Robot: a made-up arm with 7 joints.
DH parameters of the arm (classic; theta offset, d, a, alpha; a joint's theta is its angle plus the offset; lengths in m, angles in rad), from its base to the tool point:
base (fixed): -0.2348 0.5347 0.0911 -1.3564
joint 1: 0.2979 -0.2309 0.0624 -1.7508
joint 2: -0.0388 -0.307 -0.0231 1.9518
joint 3: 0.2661 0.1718 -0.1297 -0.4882
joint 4: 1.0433 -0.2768 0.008 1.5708
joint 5: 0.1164 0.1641 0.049 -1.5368
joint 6: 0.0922 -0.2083 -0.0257 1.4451
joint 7: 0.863 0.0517 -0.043 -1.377
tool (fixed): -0.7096 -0.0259 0 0
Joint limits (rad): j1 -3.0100..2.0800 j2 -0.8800..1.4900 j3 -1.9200..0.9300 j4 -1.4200..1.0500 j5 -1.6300..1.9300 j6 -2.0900..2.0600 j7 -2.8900..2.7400
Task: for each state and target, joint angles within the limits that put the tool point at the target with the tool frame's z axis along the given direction. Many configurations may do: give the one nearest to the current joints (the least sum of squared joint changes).
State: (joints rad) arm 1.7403 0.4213 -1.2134 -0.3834 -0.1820 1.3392 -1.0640
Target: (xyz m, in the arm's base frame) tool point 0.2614 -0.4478 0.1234 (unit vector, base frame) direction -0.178 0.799 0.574
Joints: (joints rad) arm 2.0800 0.1112 -1.1518 0.3276 0.3428 1.2442 -1.5843
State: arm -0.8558 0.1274 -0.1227 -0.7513 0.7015 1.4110 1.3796
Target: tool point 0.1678 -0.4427 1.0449 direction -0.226 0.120 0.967
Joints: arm -0.4260 -0.2101 -0.2503 -0.8524 0.7818 1.1295 0.4453
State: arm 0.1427 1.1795 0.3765 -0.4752 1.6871 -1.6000 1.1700
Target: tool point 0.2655 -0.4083 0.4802 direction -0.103 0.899 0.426
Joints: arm 0.8555 1.4707 0.8283 -0.5934 1.6383 -2.0900 0.7198
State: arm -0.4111 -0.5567 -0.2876 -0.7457 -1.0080 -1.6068 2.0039
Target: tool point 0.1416 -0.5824 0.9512 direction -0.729 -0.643 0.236
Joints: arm 0.4197 -0.2568 -0.8663 -0.6451 -0.6258 -1.8975 2.2775
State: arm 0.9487 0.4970 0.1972 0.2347 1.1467 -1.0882 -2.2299
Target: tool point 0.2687 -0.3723 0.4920 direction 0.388 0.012 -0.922
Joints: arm 1.2650 0.5536 0.0135 0.3492 1.4850 -1.3058 -1.9711
